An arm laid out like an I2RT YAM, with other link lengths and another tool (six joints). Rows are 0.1 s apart.
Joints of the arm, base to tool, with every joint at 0 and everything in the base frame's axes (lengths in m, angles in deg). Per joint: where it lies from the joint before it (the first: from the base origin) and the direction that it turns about. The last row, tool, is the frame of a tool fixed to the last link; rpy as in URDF.
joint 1: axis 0 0 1 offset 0 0 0.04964
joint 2: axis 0 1 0 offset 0.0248 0.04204 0.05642
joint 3: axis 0 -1 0 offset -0.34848 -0.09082 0
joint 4: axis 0 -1 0 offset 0.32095 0.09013 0.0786
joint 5: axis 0 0 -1 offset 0.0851 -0.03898 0.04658
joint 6: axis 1 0 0 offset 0.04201 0 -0.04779
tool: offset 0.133 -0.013 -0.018 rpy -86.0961 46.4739 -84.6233
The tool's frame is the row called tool.
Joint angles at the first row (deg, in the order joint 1, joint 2, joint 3, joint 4, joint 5, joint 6):
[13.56, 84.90, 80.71, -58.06, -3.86, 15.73]
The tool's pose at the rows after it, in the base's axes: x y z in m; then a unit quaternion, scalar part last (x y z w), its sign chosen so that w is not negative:
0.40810, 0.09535, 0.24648, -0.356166, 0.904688, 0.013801, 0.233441
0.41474, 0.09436, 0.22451, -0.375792, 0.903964, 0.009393, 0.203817
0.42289, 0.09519, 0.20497, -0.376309, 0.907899, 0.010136, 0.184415
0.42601, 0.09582, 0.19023, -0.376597, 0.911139, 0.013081, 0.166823
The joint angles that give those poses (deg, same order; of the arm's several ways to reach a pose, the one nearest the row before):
[12.36, 87.29, 80.49, -59.94, -3.84, 13.85]
[12.45, 90.41, 80.49, -60.20, -3.11, 11.51]
[12.45, 93.27, 80.49, -59.59, -2.81, 11.49]
[12.45, 95.33, 80.49, -59.61, -2.79, 11.51]

